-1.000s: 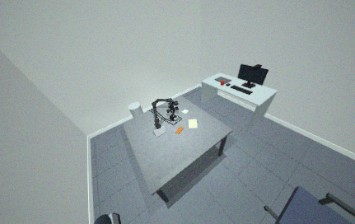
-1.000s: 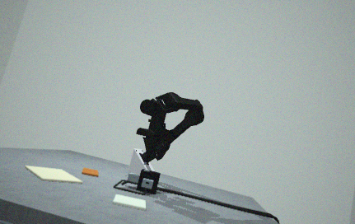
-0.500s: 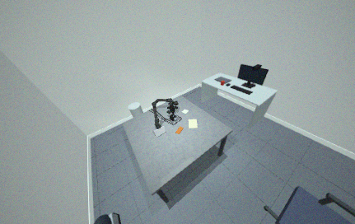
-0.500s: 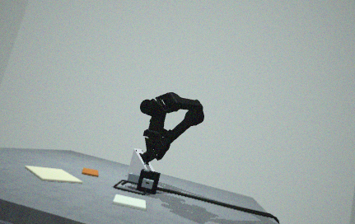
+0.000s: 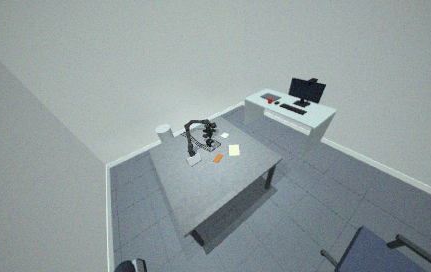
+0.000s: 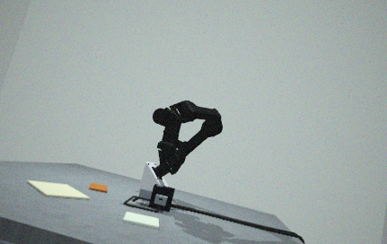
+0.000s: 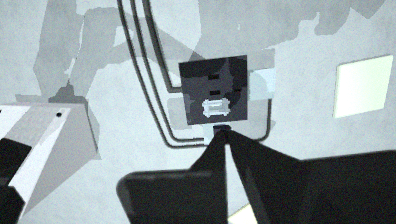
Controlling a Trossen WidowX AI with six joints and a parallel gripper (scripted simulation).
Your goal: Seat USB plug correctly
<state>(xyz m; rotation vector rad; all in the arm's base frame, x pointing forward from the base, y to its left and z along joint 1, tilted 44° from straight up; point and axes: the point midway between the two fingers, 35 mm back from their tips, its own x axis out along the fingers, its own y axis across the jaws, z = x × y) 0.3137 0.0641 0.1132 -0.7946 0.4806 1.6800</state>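
The USB socket lies 7 cm below my gripper tip and 1 cm to the left of it. From my gripper tip the other things lie so: pale card (26 cm ahead, 13 cm below, 7 cm to the left); then orange card (26 cm to the right, 13 cm below, 4 cm behind); then cream pad (26 cm to the right, 20 cm ahead, 13 cm below).
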